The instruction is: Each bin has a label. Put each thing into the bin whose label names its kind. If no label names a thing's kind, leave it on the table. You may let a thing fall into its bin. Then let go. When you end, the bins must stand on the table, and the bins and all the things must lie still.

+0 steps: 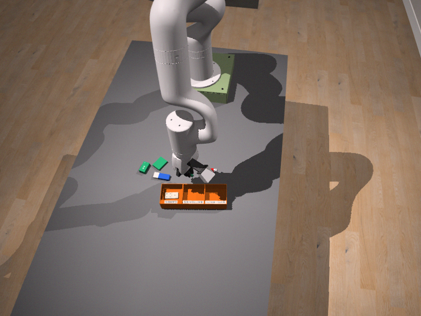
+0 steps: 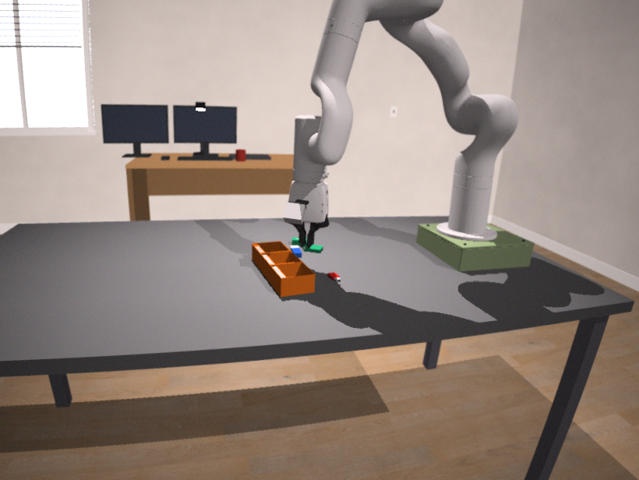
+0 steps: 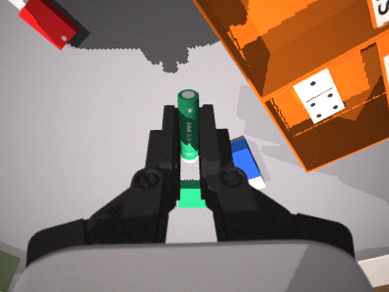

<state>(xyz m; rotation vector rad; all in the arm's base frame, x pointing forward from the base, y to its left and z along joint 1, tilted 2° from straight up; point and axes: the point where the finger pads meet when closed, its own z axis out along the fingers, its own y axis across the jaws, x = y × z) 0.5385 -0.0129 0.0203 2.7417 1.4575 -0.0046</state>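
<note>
The orange three-part bin is 80 mm ahead of my hand, 60 mm below it and 20 mm to the left of it. Also, from my hand: white domino 70 mm to the right, 70 mm below, 70 mm ahead; then red USB stick 90 mm to the left, 80 mm below, 50 mm behind; then green cylindrical battery 20 mm below.
</note>
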